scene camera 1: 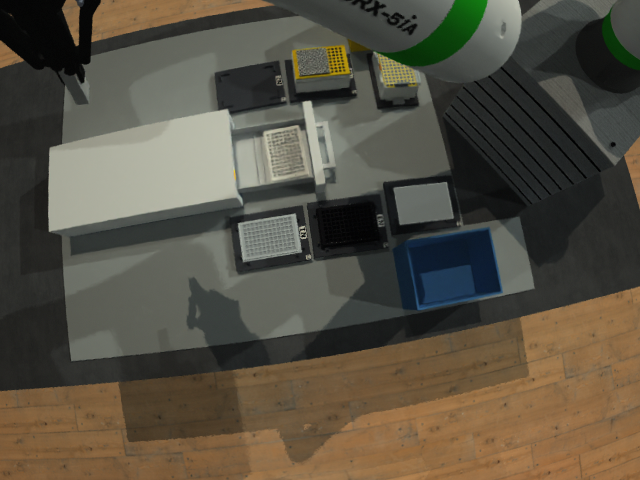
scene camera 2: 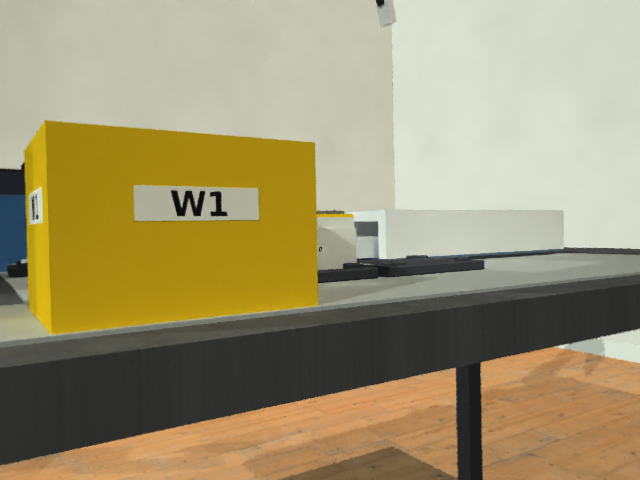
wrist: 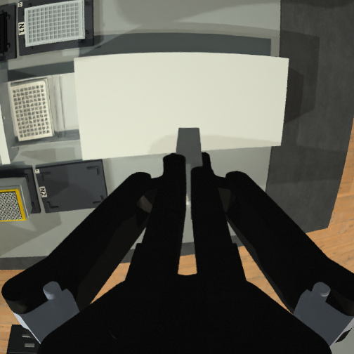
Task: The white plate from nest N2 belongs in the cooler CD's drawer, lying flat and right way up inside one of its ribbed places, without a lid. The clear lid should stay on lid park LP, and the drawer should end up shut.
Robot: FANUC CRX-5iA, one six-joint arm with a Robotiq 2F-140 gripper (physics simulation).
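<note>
The white plate lies flat, wells up and with no lid showing, in the front part of the open drawer of the white cooler CD. Nest N2 bears no plate. A pale, flat lid-like piece lies on a dark nest; its label is not readable. My gripper is shut and empty, above the table at the cooler's closed end, on the N2 side. Its tip shows at the top edge in scene camera 2.
A light grey plate sits on N1, beside a black plate. A blue bin stands near the front right. Yellow-topped racks stand at the back. The yellow box W1 stands at the table's edge.
</note>
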